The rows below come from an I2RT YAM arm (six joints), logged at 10 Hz.
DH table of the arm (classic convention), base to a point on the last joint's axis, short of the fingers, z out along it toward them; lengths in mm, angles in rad. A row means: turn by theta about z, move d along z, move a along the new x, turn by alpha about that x. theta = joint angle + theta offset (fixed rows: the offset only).
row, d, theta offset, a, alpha
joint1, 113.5, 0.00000, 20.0, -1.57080
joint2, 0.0, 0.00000, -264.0, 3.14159
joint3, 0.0, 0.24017, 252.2, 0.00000
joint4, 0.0, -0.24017, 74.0, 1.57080
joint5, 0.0, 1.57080, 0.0, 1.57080
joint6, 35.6, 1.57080, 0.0, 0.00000
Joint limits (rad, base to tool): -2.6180..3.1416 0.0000..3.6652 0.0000..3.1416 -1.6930..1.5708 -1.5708..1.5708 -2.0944..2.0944
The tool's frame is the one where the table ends.
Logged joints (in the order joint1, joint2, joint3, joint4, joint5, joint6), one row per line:
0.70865, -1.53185, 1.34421, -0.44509, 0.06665, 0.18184
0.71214, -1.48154, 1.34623, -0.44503, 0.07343, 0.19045
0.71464, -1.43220, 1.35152, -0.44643, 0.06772, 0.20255
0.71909, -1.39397, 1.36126, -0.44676, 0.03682, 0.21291
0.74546, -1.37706, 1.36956, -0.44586, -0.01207, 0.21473
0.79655, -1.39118, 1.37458, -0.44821, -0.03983, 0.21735
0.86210, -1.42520, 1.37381, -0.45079, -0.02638, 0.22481
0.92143, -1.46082, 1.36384, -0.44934, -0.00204, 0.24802
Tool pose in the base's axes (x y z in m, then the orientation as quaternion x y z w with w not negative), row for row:
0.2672, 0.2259, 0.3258, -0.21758, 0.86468, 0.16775, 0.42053
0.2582, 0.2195, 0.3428, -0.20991, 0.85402, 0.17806, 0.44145
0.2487, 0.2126, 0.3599, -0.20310, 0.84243, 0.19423, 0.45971
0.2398, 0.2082, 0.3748, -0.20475, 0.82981, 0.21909, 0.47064
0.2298, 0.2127, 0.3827, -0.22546, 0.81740, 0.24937, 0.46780
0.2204, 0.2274, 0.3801, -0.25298, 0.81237, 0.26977, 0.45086
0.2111, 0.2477, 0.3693, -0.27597, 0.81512, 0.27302, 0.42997
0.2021, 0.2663, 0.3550, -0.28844, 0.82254, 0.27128, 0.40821
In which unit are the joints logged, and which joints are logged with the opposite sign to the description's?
The joints are logged in radians. Opposite sign: joint2.
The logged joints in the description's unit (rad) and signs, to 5 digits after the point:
0.70865, 1.53185, 1.34421, -0.44509, 0.06665, 0.18184
0.71214, 1.48154, 1.34623, -0.44503, 0.07343, 0.19045
0.71464, 1.43220, 1.35152, -0.44643, 0.06772, 0.20255
0.71909, 1.39397, 1.36126, -0.44676, 0.03682, 0.21291
0.74546, 1.37706, 1.36956, -0.44586, -0.01207, 0.21473
0.79655, 1.39118, 1.37458, -0.44821, -0.03983, 0.21735
0.86210, 1.42520, 1.37381, -0.45079, -0.02638, 0.22481
0.92143, 1.46082, 1.36384, -0.44934, -0.00204, 0.24802

